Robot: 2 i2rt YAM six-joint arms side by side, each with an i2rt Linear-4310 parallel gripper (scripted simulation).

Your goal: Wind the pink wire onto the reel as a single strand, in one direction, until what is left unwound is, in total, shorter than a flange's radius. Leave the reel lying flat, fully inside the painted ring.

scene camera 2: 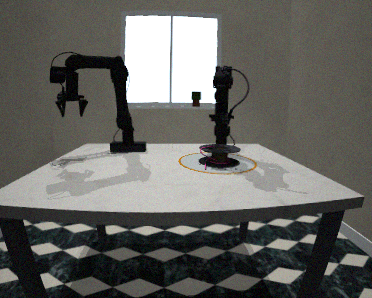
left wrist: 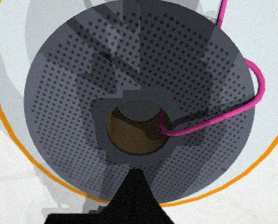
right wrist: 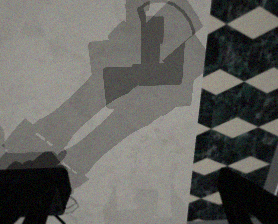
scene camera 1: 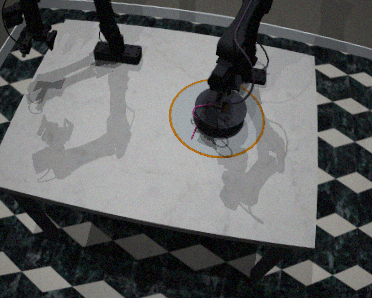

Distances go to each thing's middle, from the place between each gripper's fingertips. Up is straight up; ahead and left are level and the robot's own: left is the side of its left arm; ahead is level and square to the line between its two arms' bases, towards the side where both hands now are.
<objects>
The dark reel (scene camera 1: 217,125) is 9 cm below my left hand.
Right now my right hand (scene camera 1: 41,48) is 700 mm to the right of the dark reel, 180 mm above it and 40 mm short of it.
</objects>
